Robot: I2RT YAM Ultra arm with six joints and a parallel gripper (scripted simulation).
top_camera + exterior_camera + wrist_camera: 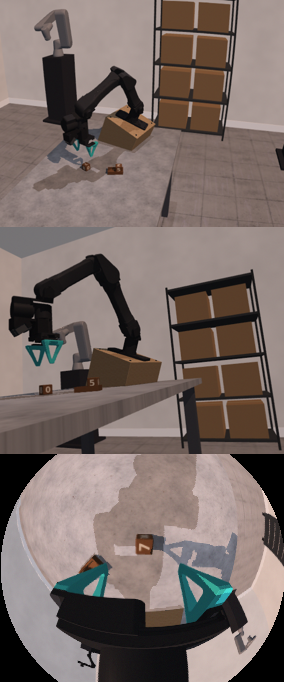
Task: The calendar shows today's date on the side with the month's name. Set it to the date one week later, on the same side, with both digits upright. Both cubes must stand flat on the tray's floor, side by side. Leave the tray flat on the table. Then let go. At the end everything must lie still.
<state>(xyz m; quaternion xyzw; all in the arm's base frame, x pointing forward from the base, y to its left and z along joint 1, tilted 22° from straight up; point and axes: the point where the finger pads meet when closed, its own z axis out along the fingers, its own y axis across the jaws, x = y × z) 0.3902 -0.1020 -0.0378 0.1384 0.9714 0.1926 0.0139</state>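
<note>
The brown cube is 9 cm below my hand. Also, from my hand: brown calendar tray: 4 cm behind, 15 cm to the left, 10 cm below.
</note>
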